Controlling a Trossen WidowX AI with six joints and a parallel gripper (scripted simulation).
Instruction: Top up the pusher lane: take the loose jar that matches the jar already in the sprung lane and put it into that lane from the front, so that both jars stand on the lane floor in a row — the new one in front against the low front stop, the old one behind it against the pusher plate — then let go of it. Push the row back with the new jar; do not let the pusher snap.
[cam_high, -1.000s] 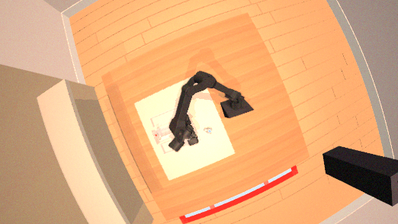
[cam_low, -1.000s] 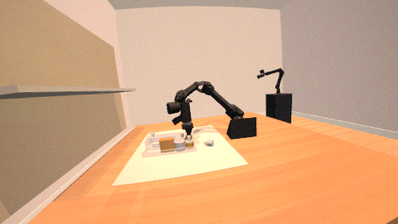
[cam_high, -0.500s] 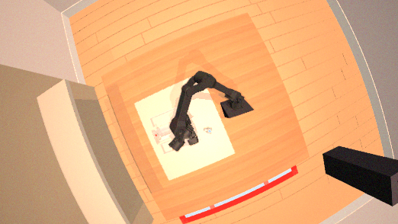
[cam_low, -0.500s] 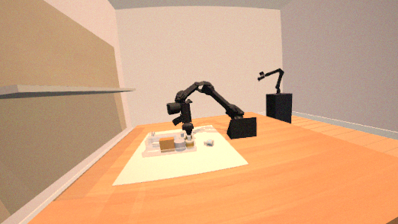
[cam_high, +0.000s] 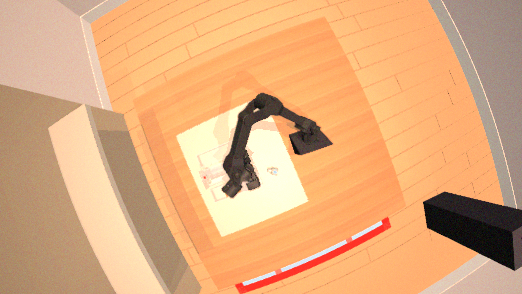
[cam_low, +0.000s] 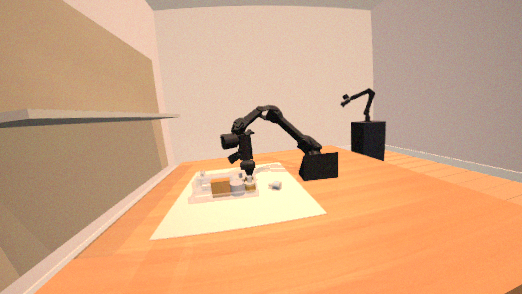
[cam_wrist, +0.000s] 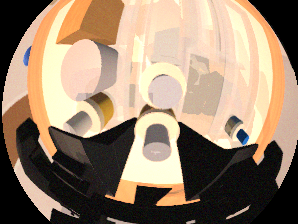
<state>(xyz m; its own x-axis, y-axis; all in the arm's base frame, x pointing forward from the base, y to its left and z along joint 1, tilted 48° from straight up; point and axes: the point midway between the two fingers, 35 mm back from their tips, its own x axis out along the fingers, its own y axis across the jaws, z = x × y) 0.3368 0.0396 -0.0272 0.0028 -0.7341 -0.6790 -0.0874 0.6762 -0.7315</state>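
The grey can lies 80 mm to the left of my gripper tip, 50 mm ahead of it and 10 mm below it. Round my gripper tip: wall shelf: 500 mm ahead, 330 mm above, 50 mm to the left; brown block: 110 mm ahead, 90 mm to the left.
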